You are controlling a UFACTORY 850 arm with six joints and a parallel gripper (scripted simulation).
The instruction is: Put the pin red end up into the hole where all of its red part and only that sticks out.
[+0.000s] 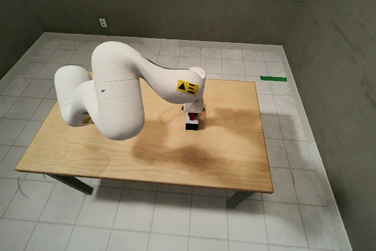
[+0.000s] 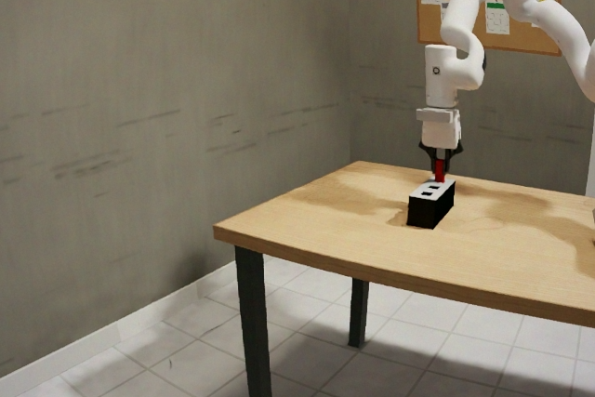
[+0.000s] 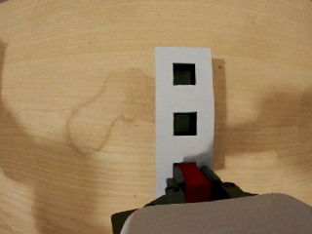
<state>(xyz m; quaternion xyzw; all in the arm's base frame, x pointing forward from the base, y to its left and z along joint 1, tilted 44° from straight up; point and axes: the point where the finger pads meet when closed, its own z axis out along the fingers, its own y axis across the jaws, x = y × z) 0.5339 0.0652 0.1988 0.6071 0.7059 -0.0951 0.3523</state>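
Right now my hand is 1 cm above the pin. From my hand the other things lie so: black block (8 cm below, 6 cm to the left).
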